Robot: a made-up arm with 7 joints.
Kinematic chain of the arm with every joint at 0, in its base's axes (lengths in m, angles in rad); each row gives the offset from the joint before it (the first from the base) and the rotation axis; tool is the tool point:
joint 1: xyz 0 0 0.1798 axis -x
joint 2: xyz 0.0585 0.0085 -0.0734 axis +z
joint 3: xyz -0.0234 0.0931 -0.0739 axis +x
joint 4: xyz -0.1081 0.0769 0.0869 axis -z
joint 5: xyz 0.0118 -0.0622 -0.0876 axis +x
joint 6: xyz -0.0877 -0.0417 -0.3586 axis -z
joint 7: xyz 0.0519 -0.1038 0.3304 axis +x
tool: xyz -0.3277 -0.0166 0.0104
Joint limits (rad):
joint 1: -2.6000..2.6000
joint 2: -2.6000..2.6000
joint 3: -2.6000..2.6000
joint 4: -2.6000..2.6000
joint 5: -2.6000..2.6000
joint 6: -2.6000..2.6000
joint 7: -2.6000..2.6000
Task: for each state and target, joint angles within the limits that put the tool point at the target. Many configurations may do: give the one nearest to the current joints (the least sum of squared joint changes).
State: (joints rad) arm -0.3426 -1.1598 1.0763 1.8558 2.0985 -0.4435 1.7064
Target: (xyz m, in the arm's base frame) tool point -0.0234 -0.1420 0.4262
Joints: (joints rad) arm -0.7224 -0.9583 1.9839 1.5927 2.2531 0.1842 1.7351
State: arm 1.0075 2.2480 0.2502 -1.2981 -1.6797 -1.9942 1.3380
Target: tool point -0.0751 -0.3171 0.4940
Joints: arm 1.1547 2.5455 -0.4543 -1.9495 -1.6852 -2.4417 1.2846
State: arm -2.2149 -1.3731 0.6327 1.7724 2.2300 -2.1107 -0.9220
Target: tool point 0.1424 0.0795 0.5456
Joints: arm -2.4936 -1.3422 0.6884 1.8619 2.1636 -2.2054 -0.9214
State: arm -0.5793 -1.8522 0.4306 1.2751 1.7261 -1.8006 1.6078
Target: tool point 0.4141 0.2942 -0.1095
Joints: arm -0.5925 -1.8659 0.5126 1.3078 1.4930 -1.4204 1.6126
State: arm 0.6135 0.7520 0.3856 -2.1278 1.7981 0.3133 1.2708
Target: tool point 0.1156 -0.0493 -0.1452
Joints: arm 0.6942 1.1837 0.5597 -2.4907 1.7489 0.2908 1.2766
